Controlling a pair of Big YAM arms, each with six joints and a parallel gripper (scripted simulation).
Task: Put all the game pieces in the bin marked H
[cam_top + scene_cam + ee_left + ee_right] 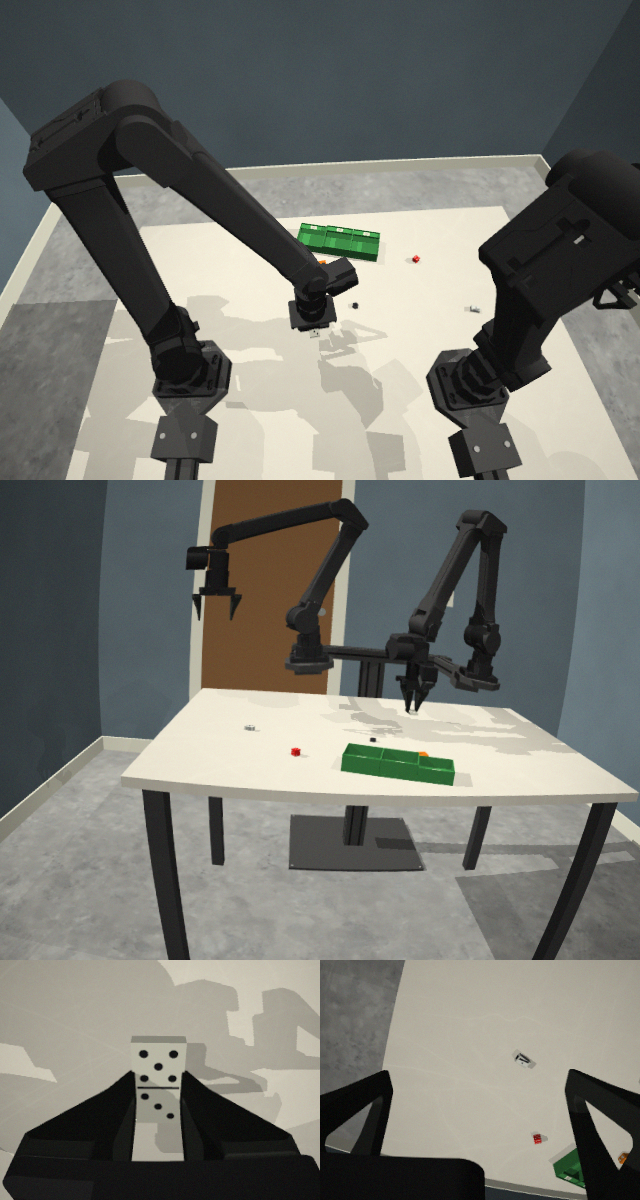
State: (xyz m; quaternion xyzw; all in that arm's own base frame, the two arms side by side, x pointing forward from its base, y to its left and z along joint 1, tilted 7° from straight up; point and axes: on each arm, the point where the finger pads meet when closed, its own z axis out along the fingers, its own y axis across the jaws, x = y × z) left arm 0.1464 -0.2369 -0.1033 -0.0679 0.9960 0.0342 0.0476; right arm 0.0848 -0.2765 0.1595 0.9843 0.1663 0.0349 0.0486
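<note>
The white domino is right at my left hand. From my left hand the other things lie so: green bin row 300 mm ahead, 60 mm to the right, 50 mm below; then orange block 220 mm ahead, 10 mm to the right, 60 mm below; then black piece 90 mm ahead, 110 mm to the right, 70 mm below.
</note>
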